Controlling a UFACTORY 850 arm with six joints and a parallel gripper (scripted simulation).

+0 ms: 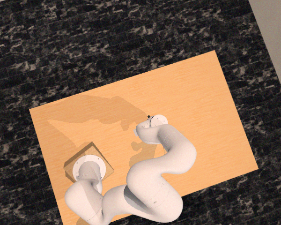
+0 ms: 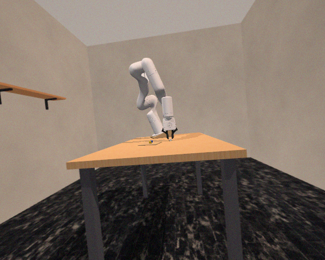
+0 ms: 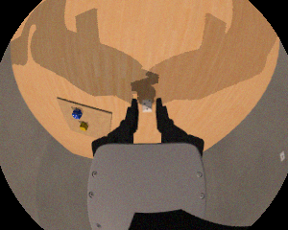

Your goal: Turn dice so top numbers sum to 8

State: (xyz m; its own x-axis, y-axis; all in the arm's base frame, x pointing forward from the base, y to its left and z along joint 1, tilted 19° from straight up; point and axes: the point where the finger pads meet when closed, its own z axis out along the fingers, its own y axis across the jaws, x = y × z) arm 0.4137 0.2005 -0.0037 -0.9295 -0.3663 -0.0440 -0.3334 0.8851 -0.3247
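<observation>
My gripper is now 1 cm short of the white die and 3 cm above it. From my hand the other things lie so: tan mat: 12 cm ahead, 13 cm to the right, 3 cm below; then blue die: 7 cm ahead, 14 cm to the right, 2 cm below; then yellow die: 12 cm ahead, 13 cm to the right, 2 cm below.
</observation>
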